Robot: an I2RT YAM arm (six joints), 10 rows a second.
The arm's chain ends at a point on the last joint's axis. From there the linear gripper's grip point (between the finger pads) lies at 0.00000 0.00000 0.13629 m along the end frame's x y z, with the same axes.
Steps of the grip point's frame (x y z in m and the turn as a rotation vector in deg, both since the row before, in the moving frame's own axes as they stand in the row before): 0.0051 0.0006 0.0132 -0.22 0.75 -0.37; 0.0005 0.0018 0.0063 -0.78 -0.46 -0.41; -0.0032 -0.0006 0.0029 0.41 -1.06 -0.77; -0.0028 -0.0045 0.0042 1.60 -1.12 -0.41; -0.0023 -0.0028 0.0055 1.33 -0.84 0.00; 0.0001 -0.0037 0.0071 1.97 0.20 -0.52
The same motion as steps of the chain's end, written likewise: 0.0033 0.0001 0.0132 -0.22 0.75 -0.37; 0.0016 -0.0001 0.0063 -0.78 -0.46 -0.41; -0.0007 0.0004 0.0029 0.41 -1.06 -0.77; -0.0001 -0.0007 0.0043 1.60 -1.12 -0.41; -0.0003 0.0004 0.0056 1.33 -0.84 0.00; -0.0004 0.0010 0.0072 1.97 0.20 -0.52
